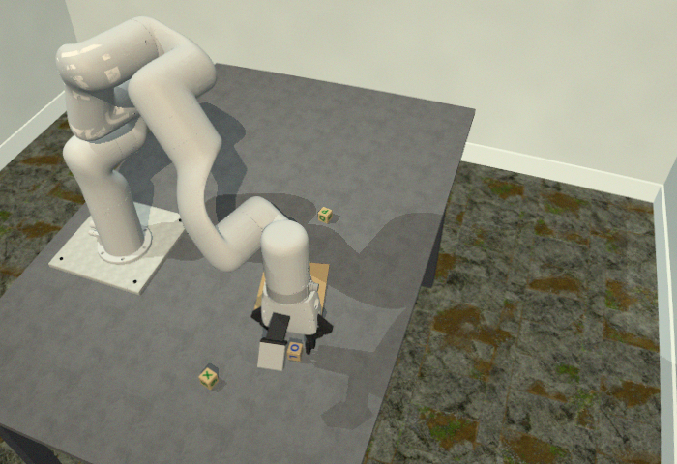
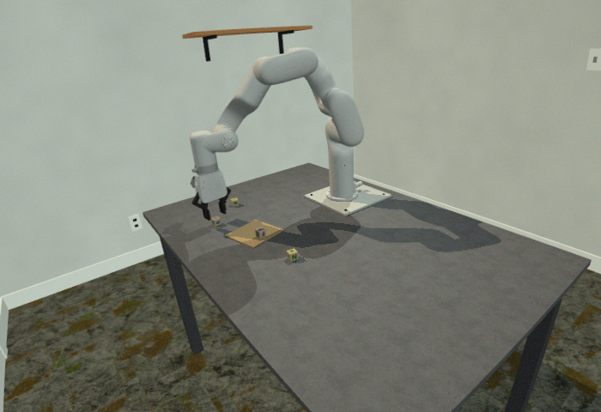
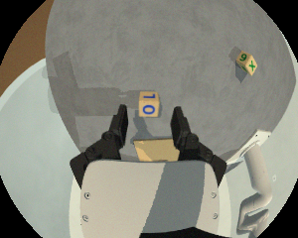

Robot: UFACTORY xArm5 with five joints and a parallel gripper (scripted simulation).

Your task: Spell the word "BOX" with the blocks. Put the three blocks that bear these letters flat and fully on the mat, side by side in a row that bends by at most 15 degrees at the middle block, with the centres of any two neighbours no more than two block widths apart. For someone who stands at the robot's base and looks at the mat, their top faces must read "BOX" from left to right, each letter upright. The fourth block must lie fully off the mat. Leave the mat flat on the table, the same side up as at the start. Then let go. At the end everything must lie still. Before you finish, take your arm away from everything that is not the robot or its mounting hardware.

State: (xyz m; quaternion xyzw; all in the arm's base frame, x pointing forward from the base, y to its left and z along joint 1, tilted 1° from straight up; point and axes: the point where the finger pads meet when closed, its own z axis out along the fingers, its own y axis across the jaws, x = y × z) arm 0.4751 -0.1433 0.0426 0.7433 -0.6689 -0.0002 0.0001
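The O block lies 40 mm below my hand. Also, from my hand: X block: 130 mm behind, 110 mm to the right, 40 mm below; B block: 70 mm behind, 200 mm to the left, 30 mm below; tan mat: 70 mm behind, 160 mm to the left, 50 mm below.
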